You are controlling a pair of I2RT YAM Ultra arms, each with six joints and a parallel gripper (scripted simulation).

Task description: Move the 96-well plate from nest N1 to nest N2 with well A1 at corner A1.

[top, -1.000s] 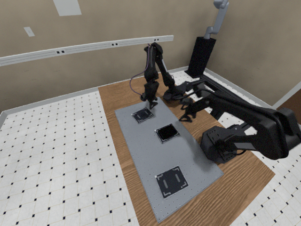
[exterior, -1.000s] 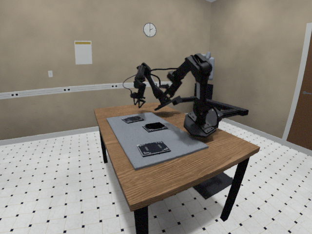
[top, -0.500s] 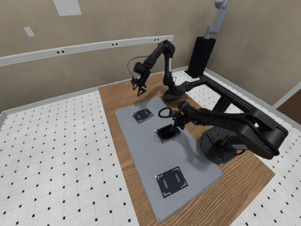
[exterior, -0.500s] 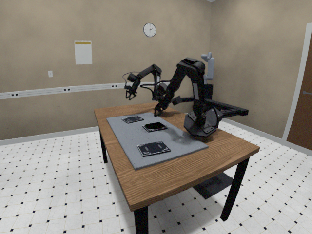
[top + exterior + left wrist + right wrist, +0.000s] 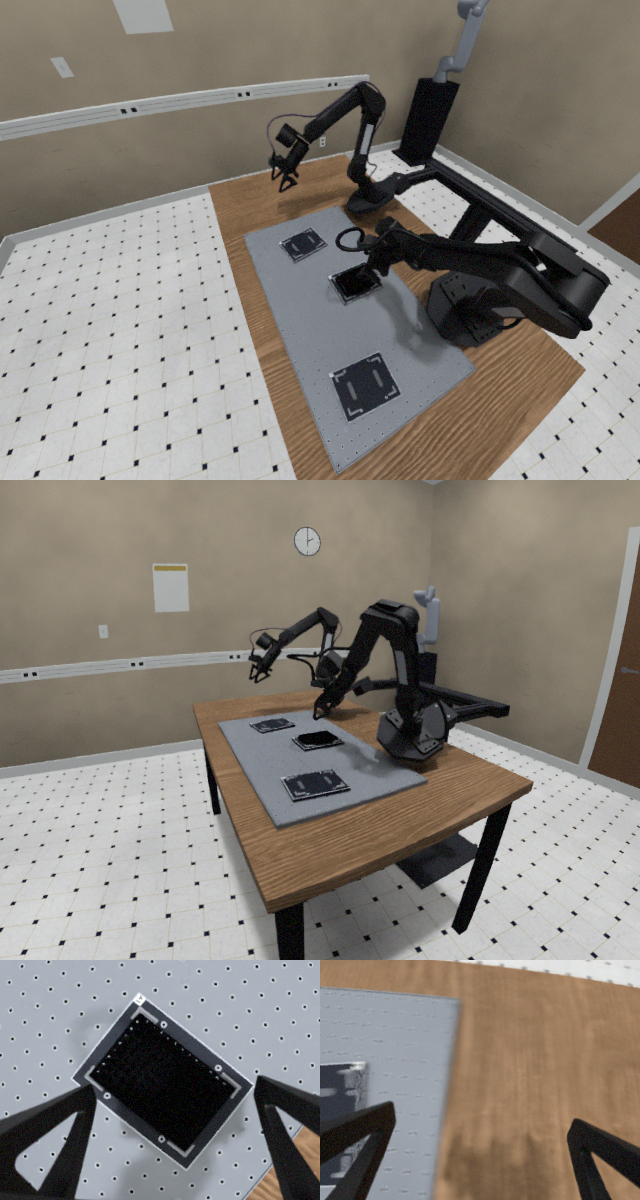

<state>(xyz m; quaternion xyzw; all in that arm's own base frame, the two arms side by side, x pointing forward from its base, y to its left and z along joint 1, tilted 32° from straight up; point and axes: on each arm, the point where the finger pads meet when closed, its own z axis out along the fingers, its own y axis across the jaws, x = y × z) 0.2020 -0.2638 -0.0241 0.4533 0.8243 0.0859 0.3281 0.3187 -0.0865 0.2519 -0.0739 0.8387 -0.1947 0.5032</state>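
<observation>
Now: the black 96-well plate 1 cm ahead of my left hand and 10 cm below it.
</observation>
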